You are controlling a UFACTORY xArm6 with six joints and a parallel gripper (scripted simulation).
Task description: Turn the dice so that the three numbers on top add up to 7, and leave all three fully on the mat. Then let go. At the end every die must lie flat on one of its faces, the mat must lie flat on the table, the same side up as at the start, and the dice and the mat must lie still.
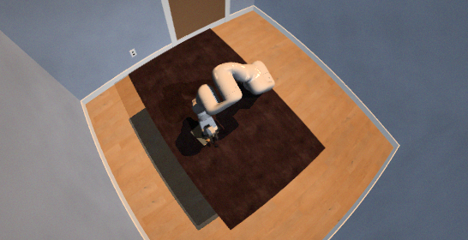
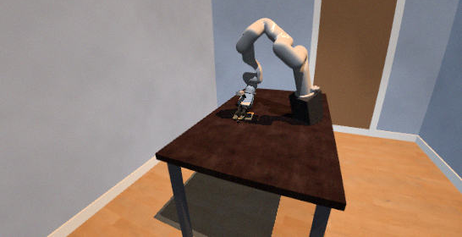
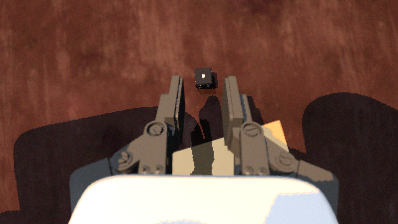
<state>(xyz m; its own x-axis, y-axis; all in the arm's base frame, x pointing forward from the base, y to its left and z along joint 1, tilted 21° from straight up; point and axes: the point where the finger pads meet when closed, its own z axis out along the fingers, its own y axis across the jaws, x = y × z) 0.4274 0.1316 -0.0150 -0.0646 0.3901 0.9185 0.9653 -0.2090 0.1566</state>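
My gripper is now 10 mm short of the black die, 40 mm to the right of it and 60 mm above it. Round my hand: mat: 20 mm ahead, 100 mm to the right, 60 mm below; blue die: 30 mm behind, 100 mm to the right, 50 mm below; yellow die: 20 mm ahead, 100 mm to the right, 50 mm below.
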